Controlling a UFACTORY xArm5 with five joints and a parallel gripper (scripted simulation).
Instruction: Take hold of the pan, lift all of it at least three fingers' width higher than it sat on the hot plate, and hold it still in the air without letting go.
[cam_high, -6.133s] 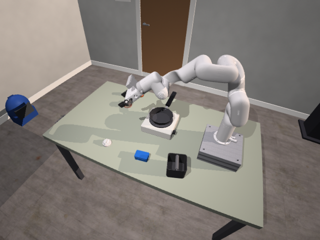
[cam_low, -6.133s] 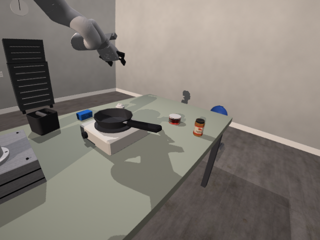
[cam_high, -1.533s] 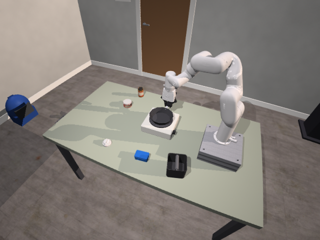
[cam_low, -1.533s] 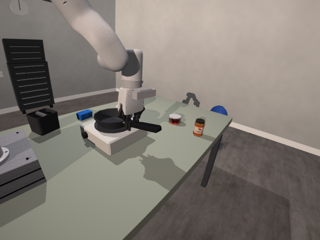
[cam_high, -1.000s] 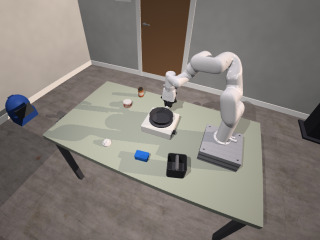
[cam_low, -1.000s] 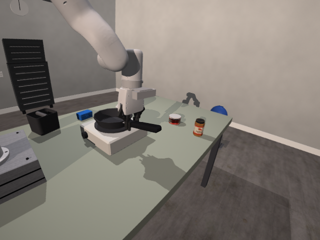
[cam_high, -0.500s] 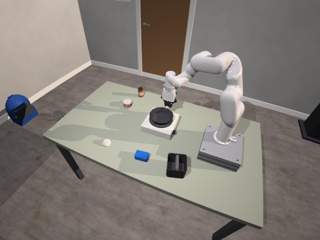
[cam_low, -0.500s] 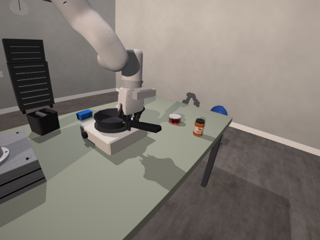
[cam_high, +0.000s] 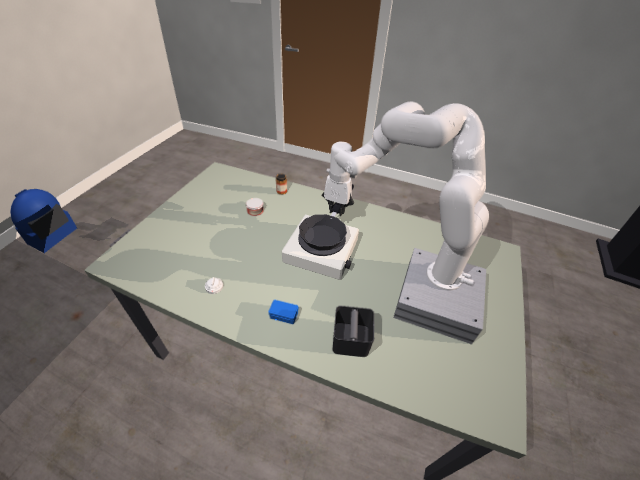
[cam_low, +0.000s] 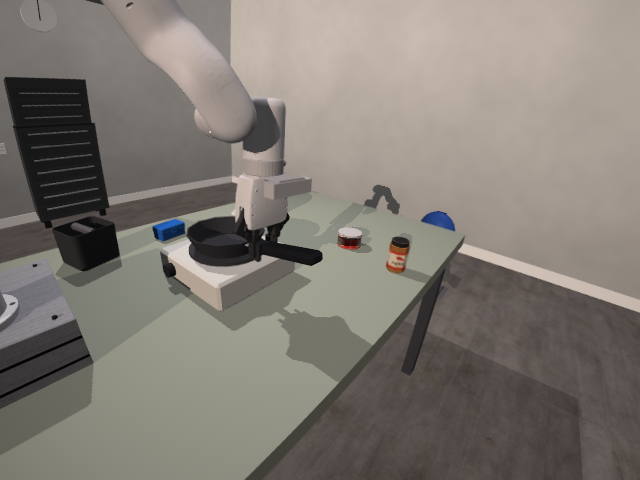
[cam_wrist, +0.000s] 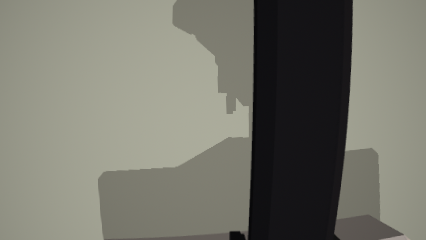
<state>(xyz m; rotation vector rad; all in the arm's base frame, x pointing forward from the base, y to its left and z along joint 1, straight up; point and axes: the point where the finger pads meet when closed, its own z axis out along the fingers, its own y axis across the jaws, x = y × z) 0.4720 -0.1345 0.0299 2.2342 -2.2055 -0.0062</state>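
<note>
Right now the black pan is 80 mm to the left of my hand and 10 mm below it. The rest, counted from my hand: red tin: 380 mm ahead, 40 mm to the left, 100 mm below; then hot plate: 20 mm behind, 140 mm to the left, 90 mm below; then spice jar: 350 mm ahead, 150 mm to the right, 80 mm below.
</note>
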